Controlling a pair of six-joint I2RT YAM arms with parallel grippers.
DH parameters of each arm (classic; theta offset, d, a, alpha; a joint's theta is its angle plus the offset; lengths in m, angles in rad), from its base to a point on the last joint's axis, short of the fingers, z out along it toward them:
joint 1: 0 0.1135 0.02 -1.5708
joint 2: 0 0 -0.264 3.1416
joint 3: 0.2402 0 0.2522 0
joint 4: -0.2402 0 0.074 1.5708
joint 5: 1.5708 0 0 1.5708
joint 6: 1.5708 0.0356 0 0
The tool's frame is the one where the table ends.
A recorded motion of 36 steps. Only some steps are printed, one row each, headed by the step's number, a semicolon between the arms.
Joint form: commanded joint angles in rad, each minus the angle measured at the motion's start. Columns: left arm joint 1, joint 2, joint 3, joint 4, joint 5, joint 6; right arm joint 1, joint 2, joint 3, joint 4, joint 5, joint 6.
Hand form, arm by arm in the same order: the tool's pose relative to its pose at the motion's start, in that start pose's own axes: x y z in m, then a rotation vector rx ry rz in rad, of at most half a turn. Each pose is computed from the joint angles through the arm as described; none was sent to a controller.
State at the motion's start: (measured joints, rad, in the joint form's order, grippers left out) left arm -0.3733 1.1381 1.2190 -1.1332 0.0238 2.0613; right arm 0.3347 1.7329 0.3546 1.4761 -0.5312 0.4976
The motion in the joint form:
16: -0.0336 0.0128 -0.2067 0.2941 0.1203 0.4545; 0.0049 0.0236 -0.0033 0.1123 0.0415 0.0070
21: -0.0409 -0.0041 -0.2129 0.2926 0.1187 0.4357; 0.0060 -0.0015 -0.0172 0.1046 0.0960 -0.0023
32: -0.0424 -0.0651 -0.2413 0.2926 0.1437 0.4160; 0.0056 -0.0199 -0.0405 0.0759 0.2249 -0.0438
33: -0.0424 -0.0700 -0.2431 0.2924 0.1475 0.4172; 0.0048 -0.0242 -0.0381 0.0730 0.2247 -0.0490
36: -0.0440 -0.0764 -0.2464 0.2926 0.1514 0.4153; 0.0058 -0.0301 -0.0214 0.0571 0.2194 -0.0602
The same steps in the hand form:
16: -0.0119 0.0002 0.0524 -0.1464 -0.0571 0.4883; -0.0045 0.0026 -0.0001 -0.0038 -0.0832 -0.0341
21: -0.0144 -0.0013 0.0495 -0.1540 -0.0546 0.4763; -0.0071 0.0042 -0.0034 0.0414 -0.1125 -0.0429
32: -0.0196 -0.0092 0.0405 -0.1951 -0.0557 0.4612; -0.0056 0.0014 -0.0090 0.1717 -0.1457 -0.0655
33: -0.0200 -0.0098 0.0397 -0.1998 -0.0567 0.4627; -0.0069 0.0016 -0.0087 0.1710 -0.1486 -0.0723
36: -0.0209 -0.0105 0.0389 -0.2053 -0.0587 0.4626; -0.0102 0.0017 -0.0052 0.1634 -0.1503 -0.0862

